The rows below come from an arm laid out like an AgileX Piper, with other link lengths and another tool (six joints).
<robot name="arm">
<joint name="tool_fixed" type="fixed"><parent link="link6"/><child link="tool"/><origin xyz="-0.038 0.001 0.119" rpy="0 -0.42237 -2.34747"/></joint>
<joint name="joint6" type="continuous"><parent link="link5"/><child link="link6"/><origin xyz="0.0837 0 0" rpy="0 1.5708 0"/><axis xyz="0 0 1"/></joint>
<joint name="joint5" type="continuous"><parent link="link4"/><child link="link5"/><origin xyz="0 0 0" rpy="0 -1.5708 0"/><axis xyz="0 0 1"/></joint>
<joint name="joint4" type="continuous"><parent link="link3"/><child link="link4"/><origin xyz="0.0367 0.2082 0" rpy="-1.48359 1.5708 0"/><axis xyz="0 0 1"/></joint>
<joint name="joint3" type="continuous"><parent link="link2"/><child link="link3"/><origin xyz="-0.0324 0.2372 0" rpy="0 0 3.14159"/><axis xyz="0 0 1"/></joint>
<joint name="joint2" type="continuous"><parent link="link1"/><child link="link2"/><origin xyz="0 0 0" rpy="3.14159 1.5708 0"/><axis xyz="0 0 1"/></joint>
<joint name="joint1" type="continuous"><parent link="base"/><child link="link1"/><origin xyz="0 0 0.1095" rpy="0 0 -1.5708"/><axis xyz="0 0 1"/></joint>
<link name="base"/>
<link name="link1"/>
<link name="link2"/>
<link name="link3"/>
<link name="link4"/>
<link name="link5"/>
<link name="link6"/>
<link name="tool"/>
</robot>
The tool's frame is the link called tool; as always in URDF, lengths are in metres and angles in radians. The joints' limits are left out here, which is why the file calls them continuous.
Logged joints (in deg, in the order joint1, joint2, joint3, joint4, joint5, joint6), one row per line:
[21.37, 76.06, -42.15, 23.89, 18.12, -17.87]
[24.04, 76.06, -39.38, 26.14, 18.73, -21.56]
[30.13, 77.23, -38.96, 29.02, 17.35, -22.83]
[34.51, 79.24, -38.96, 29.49, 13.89, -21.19]
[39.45, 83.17, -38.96, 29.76, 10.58, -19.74]
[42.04, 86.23, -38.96, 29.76, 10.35, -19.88]
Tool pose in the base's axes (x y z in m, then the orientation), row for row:
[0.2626, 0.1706, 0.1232, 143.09, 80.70, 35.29]
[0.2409, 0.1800, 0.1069, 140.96, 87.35, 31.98]
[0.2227, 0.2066, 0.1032, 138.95, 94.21, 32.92]
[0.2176, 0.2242, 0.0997, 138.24, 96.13, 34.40]
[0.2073, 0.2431, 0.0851, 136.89, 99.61, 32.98]
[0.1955, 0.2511, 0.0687, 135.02, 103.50, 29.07]
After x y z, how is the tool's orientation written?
As a rotation vector, in degrees.
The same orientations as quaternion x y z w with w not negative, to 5 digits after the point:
[0.84695, 0.47766, 0.20888, 0.10431]
[0.83072, 0.51478, 0.18847, 0.09684]
[0.80976, 0.54903, 0.19185, 0.07781]
[0.80236, 0.55795, 0.19966, 0.07101]
[0.79196, 0.57628, 0.19080, 0.06559]
[0.78068, 0.59843, 0.16808, 0.06461]

